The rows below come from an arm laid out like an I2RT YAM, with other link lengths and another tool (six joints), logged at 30 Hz.
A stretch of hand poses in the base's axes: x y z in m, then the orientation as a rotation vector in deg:
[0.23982, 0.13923, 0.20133, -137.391, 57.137, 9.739]
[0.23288, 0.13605, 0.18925, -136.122, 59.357, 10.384]
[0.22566, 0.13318, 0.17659, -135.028, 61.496, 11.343]
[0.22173, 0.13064, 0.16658, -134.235, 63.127, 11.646]
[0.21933, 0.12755, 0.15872, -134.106, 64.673, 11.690]
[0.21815, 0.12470, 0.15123, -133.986, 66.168, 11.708]
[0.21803, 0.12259, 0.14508, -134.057, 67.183, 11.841]
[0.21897, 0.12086, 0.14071, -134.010, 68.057, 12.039]
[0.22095, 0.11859, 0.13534, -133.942, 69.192, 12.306]
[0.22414, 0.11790, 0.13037, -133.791, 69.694, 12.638]
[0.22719, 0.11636, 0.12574, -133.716, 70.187, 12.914]
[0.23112, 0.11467, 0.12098, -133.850, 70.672, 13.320]
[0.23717, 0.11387, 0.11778, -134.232, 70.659, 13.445]
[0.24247, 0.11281, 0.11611, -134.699, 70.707, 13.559]
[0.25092, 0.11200, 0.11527, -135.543, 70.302, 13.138]
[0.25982, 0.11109, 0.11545, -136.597, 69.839, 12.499]
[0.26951, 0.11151, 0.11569, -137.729, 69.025, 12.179]
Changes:
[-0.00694, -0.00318, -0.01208, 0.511, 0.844, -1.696]
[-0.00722, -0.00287, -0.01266, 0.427, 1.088, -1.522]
[-0.00393, -0.00254, -0.01001, 0.167, 0.561, -1.232]
[-0.00240, -0.00309, -0.00786, -0.445, 0.530, -0.990]
[-0.00118, -0.00285, -0.00749, -0.450, 0.501, -0.955]
[-0.00012, -0.00211, -0.00615, -0.407, 0.462, -0.564]
[0.00094, -0.00173, -0.00437, -0.242, 0.425, -0.508]
[0.00198, -0.00227, -0.00537, -0.312, 0.558, -0.658]
[0.00319, -0.00069, -0.00497, 0.016, 0.355, -0.296]
[0.00305, -0.00154, -0.00463, -0.059, 0.337, -0.271]
[0.00393, -0.00169, -0.00476, -0.194, 0.477, -0.160]
[0.00605, -0.00080, -0.00320, -0.273, 0.183, 0.181]
[0.00530, -0.00106, -0.00167, -0.370, 0.220, 0.176]
[0.00845, -0.00081, -0.00084, -0.639, -0.185, 0.495]
[0.00890, -0.00091, 0.00018, -0.848, -0.285, 0.571]
[0.00969, 0.00042, 0.00024, -0.697, -0.164, 0.860]

